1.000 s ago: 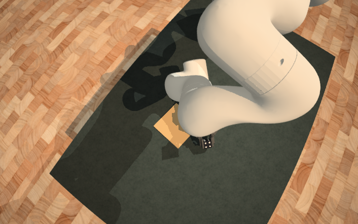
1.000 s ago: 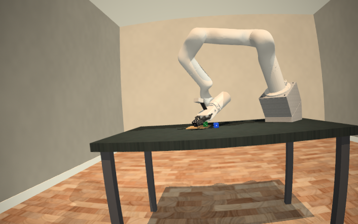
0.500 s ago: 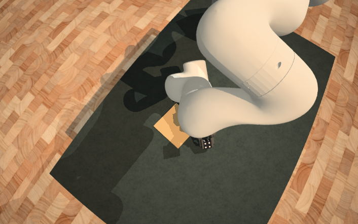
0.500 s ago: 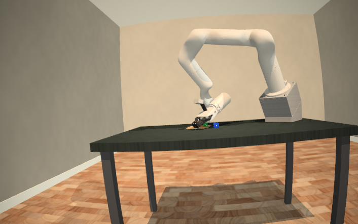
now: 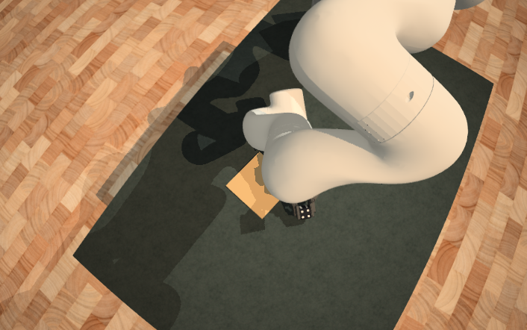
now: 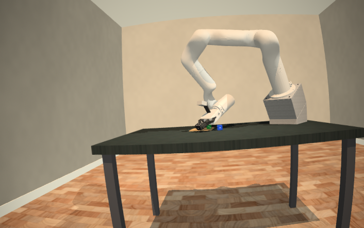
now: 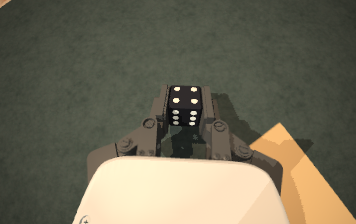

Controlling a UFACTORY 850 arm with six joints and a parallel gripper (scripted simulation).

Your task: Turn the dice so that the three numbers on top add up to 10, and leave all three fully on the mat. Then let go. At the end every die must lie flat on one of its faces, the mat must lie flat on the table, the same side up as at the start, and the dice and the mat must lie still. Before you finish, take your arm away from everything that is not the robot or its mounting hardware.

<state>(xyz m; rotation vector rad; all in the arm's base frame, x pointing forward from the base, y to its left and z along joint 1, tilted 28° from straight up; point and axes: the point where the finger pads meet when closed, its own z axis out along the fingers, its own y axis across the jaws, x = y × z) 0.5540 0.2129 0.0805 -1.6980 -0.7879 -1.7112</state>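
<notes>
Now: hand 100 mm past the blue die, 70 mm to the left of it and 20 mm above it. The rest, counted from my hand: green die: 150 mm to the right, 20 mm below, 20 mm behind; then black die: 10 mm below; then orange mat: 140 mm to the right, 30 mm below, 20 mm ahead.
</notes>
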